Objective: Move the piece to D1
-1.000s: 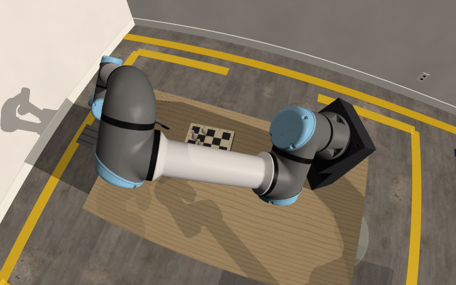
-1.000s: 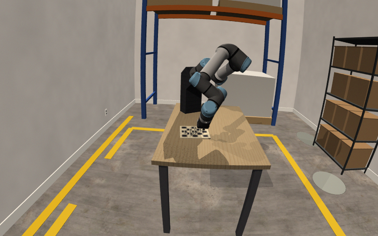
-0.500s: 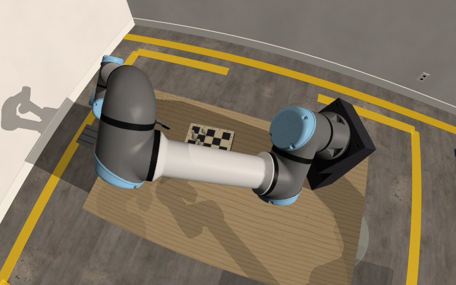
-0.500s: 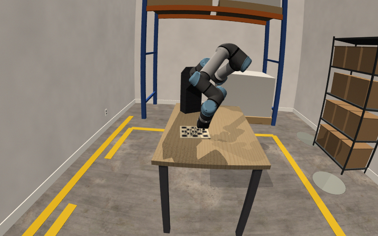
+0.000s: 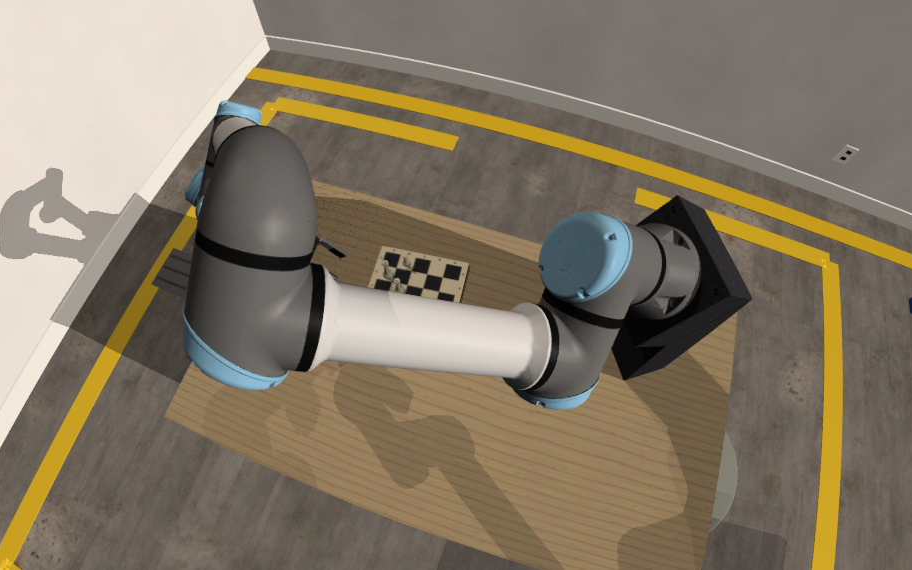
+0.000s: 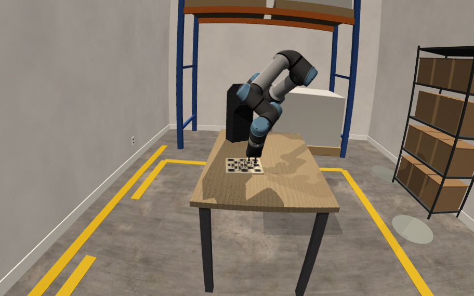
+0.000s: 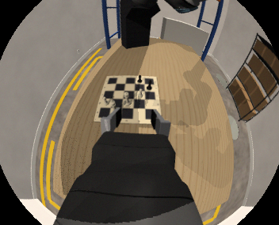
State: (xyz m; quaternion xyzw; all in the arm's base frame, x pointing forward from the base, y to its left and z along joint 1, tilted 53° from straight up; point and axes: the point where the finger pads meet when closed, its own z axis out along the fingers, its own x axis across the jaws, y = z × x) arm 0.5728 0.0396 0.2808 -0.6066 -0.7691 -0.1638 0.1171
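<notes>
The chessboard lies 140 mm below my hand, 140 mm behind it and 80 mm to the right of it.
</notes>
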